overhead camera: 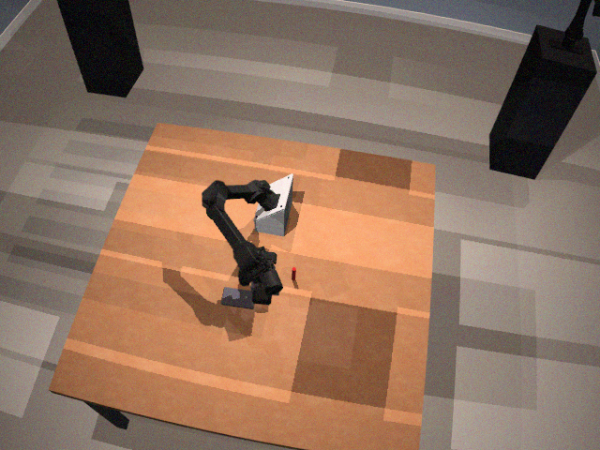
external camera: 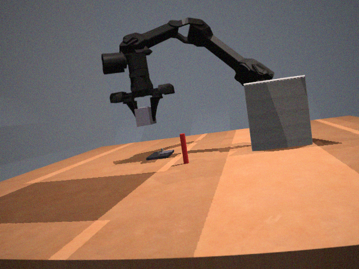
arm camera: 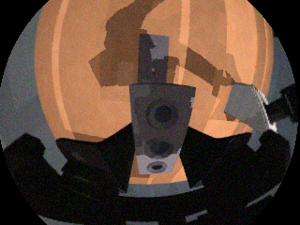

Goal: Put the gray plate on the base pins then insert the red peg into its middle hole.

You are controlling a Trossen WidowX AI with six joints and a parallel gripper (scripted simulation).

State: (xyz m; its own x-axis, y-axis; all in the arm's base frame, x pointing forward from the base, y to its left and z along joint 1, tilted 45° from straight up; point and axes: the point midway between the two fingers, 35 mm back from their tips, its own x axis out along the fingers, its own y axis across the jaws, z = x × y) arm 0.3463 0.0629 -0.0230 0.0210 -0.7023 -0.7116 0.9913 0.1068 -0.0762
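The dark base is 1 cm ahead of my gripper tip, 10 cm to the right of it and 11 cm below it. The rest, counted from my gripper tip: gray plate (3 cm above); then red peg (12 cm behind, 7 cm to the left, 8 cm below).
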